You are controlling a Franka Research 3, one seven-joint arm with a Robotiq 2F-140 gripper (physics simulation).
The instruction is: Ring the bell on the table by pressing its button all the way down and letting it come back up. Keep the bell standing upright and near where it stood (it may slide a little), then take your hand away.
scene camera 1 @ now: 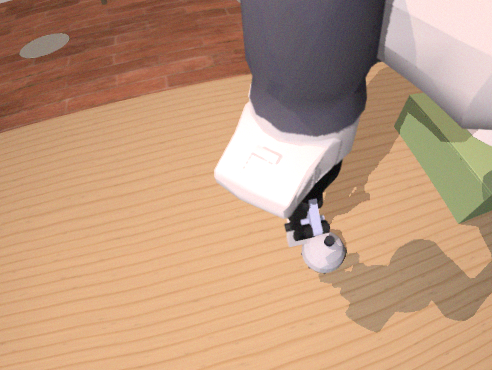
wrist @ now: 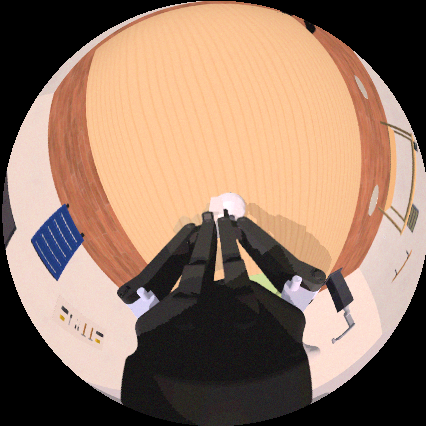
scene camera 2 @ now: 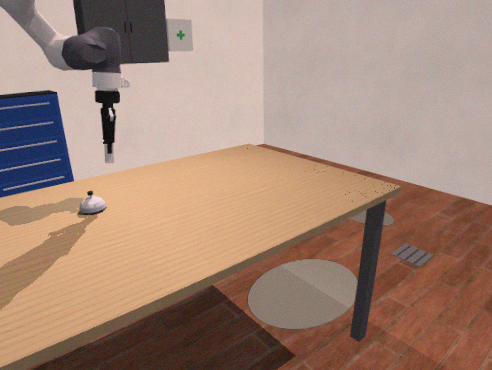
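Note:
A small silver dome bell (scene camera 1: pixel 324 256) (scene camera 2: pixel 93 205) (wrist: pixel 234 204) stands upright on the wooden table (scene camera 1: pixel 125 225) (scene camera 2: pixel 225 210) (wrist: pixel 225 100). Its black button (scene camera 1: pixel 329 241) (scene camera 2: pixel 90 193) sticks up at the top. My gripper (scene camera 1: pixel 296 240) (scene camera 2: pixel 109 154) (wrist: pixel 217 204) is shut and empty, pointing down. In the scene camera 2 view it hangs well above the table, higher than the bell and a little to its right, apart from the button. In the wrist view the pale fingertips partly overlap the bell's left edge, and the button is hard to make out.
A green block-like object (scene camera 1: pixel 435 175) (wrist: pixel 265 283) lies on the table, at the right in the scene camera 1 view. A blue drawer cabinet (scene camera 2: pixel 30 142) (wrist: pixel 57 242) stands beyond the table. The arm's shadow falls across the table around the bell.

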